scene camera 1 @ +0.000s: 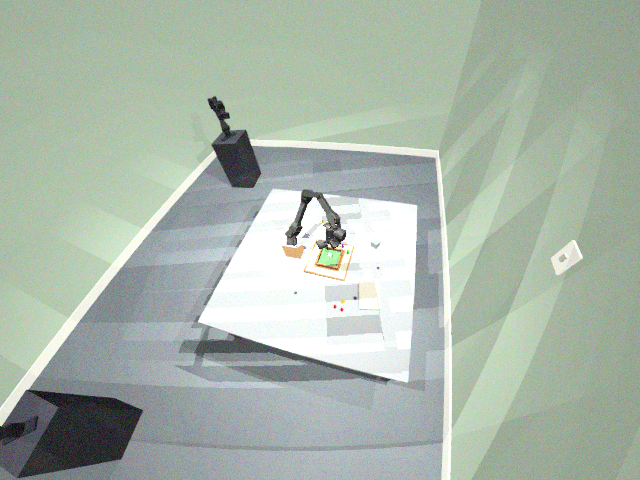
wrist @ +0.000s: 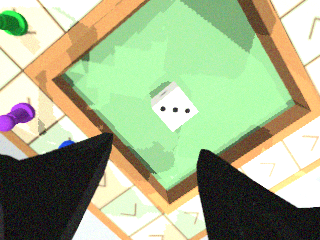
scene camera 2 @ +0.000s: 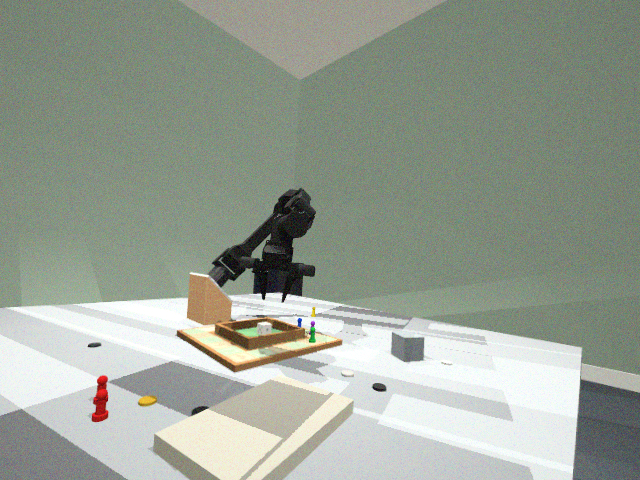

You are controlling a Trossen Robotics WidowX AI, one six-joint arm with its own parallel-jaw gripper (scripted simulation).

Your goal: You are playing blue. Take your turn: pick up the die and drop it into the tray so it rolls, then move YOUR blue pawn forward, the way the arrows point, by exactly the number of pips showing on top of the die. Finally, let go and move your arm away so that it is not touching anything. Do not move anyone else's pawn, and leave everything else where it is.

In view: my gripper (scene camera 2: 273,301), a cream slab (scene camera 2: 281,421) and a grey cube (scene camera 2: 408,346).
My gripper shows as well in the wrist view (wrist: 155,149). The wrist view misses the cream slab: it is out of frame. The wrist view misses the grey cube: it is out of frame.
